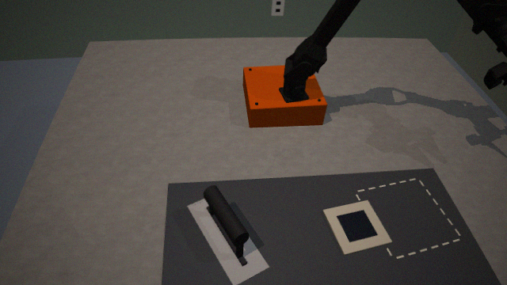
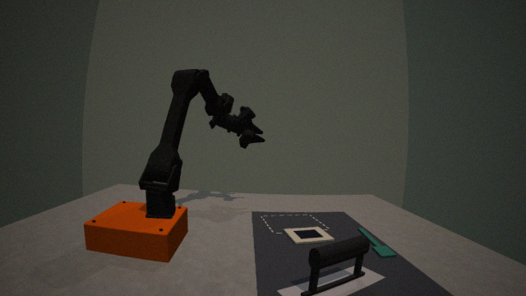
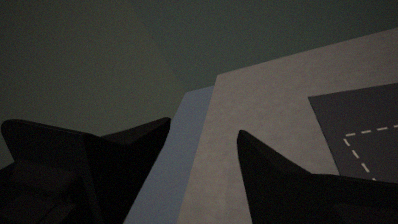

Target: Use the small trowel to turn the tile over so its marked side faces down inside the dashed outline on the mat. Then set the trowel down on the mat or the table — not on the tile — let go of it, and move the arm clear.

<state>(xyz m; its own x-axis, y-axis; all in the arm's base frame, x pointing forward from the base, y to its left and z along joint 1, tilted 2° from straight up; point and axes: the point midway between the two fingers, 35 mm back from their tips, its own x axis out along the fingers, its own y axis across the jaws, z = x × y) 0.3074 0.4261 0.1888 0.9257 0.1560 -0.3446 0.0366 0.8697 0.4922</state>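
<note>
My gripper tip is 2 cm past the trowel, 69 cm to the left of it and 22 cm above it. Round my gripper tip: tile (5 cm ahead, 41 cm to the right, 26 cm below); then flat teal strip (19 cm ahead, 53 cm to the right, 26 cm below); then dark mat (6 cm ahead, 49 cm to the right, 28 cm below).
</note>
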